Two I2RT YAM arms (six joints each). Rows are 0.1 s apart.
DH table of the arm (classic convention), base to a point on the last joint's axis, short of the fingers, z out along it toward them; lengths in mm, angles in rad. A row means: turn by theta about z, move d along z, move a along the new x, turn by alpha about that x. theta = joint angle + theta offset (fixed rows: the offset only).
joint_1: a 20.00; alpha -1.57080; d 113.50; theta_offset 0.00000
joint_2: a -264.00; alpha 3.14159; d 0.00; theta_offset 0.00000
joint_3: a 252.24; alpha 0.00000; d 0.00; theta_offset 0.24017
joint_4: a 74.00; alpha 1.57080; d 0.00; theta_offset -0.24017
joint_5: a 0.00; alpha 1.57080; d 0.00; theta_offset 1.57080
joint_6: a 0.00; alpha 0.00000; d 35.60; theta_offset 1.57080
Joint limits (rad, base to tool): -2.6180..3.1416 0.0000..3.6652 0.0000..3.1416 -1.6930..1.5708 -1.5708..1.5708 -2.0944..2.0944
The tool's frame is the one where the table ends.
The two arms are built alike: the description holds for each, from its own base.
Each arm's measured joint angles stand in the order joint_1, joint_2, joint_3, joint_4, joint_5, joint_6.
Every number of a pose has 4 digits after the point. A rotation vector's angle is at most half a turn.
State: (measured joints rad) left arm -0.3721 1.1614 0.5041 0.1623 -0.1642 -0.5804; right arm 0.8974 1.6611 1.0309 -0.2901 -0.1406 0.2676
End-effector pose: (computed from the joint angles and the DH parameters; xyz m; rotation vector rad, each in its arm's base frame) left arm 0.2271 -0.0824 0.2017 -0.3182 2.0606 -0.4173; right arm 0.2102 0.2714 0.1936 -0.8643 2.4541 0.6355
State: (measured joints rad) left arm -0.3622 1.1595 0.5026 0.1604 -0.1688 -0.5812; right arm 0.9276 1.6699 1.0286 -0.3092 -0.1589 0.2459
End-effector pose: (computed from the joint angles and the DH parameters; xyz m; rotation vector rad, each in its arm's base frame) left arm 0.2275 -0.0798 0.2014 -0.3318 2.0582 -0.4066; right arm 0.2005 0.2769 0.1889 -0.9450 2.4631 0.6428
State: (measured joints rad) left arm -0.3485 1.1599 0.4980 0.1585 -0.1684 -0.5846; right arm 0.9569 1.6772 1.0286 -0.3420 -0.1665 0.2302
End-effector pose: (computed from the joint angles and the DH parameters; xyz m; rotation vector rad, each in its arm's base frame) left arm 0.2278 -0.0764 0.1996 -0.3493 2.0613 -0.3976; right arm 0.1907 0.2808 0.1846 -1.0153 2.4824 0.6331
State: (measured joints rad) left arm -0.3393 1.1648 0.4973 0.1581 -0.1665 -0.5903; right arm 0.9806 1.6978 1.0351 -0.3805 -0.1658 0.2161
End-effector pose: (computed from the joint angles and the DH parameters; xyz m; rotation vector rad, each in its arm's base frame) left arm 0.2288 -0.0745 0.1983 -0.3638 2.0648 -0.3947; right arm 0.1835 0.2844 0.1777 -1.0768 2.5139 0.6037
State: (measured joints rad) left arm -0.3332 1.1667 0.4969 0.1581 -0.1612 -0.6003; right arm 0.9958 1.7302 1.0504 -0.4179 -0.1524 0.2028
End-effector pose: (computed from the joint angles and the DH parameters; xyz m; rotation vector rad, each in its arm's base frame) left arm 0.2293 -0.0733 0.1977 -0.3776 2.0660 -0.4012; right arm 0.1803 0.2882 0.1696 -1.1220 2.5473 0.5539
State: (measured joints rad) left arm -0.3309 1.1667 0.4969 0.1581 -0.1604 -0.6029; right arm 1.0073 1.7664 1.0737 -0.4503 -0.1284 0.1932
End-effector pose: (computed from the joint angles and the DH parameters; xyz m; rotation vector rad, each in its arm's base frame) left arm 0.2295 -0.0728 0.1977 -0.3822 2.0653 -0.4022; right arm 0.1796 0.2928 0.1627 -1.1520 2.5726 0.4953
